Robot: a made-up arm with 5 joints.
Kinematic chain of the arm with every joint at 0, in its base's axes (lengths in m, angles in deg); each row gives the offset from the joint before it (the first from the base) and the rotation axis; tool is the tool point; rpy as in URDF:
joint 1: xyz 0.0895 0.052 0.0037 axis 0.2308 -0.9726 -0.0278
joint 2: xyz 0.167 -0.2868 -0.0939 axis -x
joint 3: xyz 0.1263 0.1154 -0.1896 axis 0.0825 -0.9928 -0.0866
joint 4: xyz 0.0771 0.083 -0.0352 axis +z
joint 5: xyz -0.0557 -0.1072 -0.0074 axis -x
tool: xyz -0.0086 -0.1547 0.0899 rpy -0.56 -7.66 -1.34
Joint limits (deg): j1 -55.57..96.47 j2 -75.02..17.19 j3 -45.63..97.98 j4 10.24..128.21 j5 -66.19..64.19
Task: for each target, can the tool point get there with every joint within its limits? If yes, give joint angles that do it. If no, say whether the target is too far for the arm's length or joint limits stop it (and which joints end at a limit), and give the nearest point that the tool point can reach.
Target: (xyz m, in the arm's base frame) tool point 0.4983 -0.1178 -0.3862
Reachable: yes | joints -23.07 -10.19 -24.27 77.06 50.01
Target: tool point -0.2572 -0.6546 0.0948
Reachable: no: joint limits stop it (at a limit: joint 1, joint 2, joint 4) | nearest point -0.0378 -0.4506 0.1700 | short by 0.309 m
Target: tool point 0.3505 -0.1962 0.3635
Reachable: yes | joints 77.03 -30.39 -5.56 56.51 51.52
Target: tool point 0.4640 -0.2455 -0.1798
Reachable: yes | joints -28.98 -7.32 58.20 68.37 -4.29
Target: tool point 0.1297 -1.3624 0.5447
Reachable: no: too far | nearest point 0.0657 -0.4664 0.3419 | short by 0.921 m
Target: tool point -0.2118 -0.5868 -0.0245
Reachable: no: joint limits stop it (at a limit: joint 1, joint 2, joint 3, joint 4) | nearest point -0.0330 -0.4259 0.1200 | short by 0.281 m
